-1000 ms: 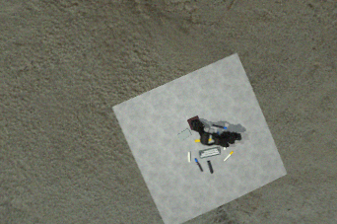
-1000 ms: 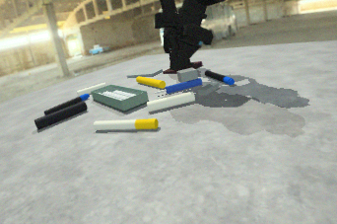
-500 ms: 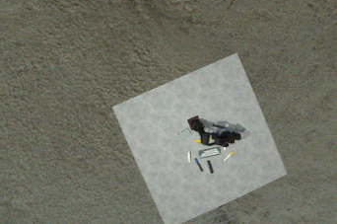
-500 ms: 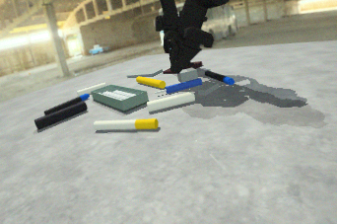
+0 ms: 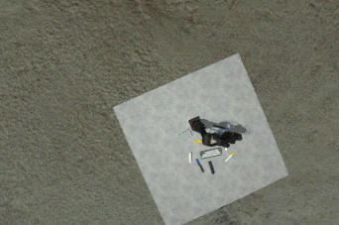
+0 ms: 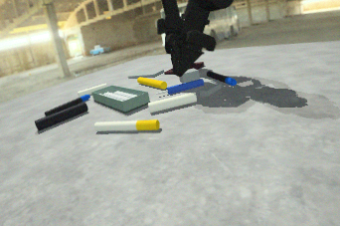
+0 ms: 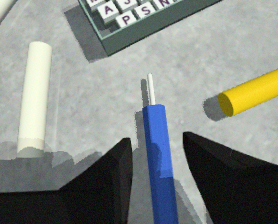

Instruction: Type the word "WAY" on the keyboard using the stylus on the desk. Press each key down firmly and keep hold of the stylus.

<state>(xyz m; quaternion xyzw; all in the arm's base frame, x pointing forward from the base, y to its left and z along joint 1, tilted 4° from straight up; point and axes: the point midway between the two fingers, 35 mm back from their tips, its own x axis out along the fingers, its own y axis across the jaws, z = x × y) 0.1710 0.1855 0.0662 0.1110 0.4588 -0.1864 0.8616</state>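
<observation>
My gripper tip is 10 mm short of the blue stylus, 10 mm to the left of it and 30 mm above it. From my gripper tip the other things lie so: grey block: 80 mm behind, 40 mm to the right, 30 mm below; then stylus tip: 40 mm ahead, 20 mm to the right, 30 mm below; then yellow cylinder: 20 mm behind, 140 mm to the right, 30 mm below.
</observation>
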